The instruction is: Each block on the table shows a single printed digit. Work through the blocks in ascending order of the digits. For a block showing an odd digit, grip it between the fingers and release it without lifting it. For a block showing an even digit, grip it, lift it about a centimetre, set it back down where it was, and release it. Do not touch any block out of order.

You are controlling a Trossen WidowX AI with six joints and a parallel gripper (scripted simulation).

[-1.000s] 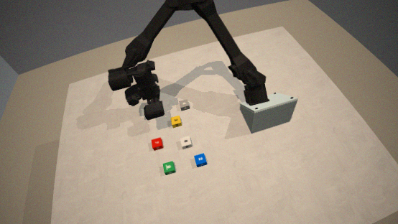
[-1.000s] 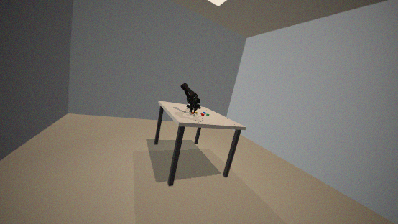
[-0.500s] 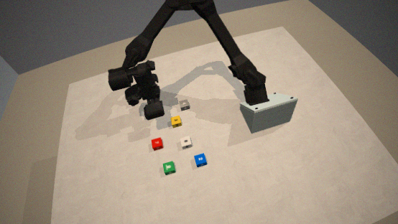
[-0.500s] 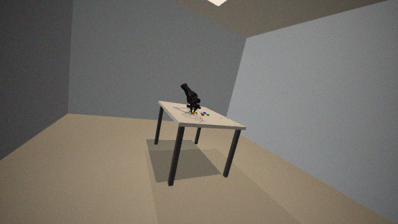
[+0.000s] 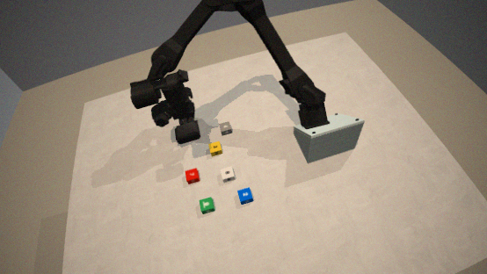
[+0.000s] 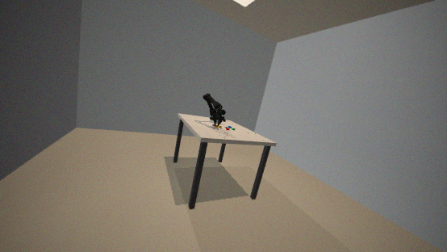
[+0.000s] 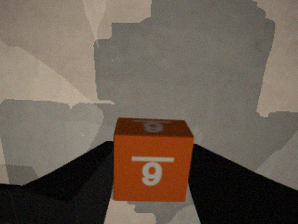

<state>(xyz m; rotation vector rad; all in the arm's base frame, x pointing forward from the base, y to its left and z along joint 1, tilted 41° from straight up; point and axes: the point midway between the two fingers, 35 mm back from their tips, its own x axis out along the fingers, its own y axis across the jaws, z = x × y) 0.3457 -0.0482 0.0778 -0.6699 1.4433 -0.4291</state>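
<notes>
The red block lies 10 mm ahead of my gripper tip, 150 mm to the left of it and 10 mm below it. The rest, counted from my gripper tip: grey block 100 mm behind, 10 mm below; then orange block right at my gripper tip; then yellow block 60 mm behind, 70 mm to the left, 10 mm below.
</notes>
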